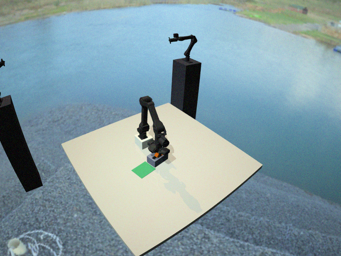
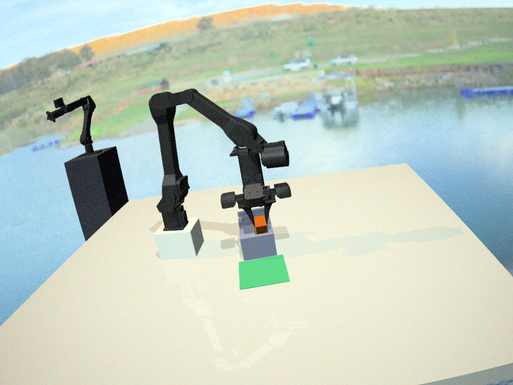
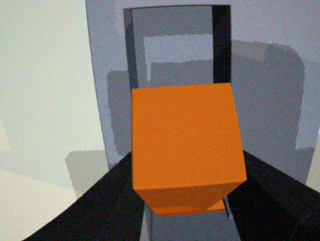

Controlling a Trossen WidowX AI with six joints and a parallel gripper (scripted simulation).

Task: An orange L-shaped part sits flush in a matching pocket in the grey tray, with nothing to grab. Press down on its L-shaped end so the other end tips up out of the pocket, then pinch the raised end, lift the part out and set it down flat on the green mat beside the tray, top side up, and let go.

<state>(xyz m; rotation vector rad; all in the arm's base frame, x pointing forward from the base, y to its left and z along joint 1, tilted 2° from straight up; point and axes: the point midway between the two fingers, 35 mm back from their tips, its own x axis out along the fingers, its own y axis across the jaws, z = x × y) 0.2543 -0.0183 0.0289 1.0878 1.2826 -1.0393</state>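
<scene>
My gripper tip is 10 mm short of the green mat, 150 mm to the left of it and 80 mm above it. From my gripper tip the other things lie so: orange L-shaped part: 20 mm behind, 30 mm to the left, 30 mm below.
</scene>
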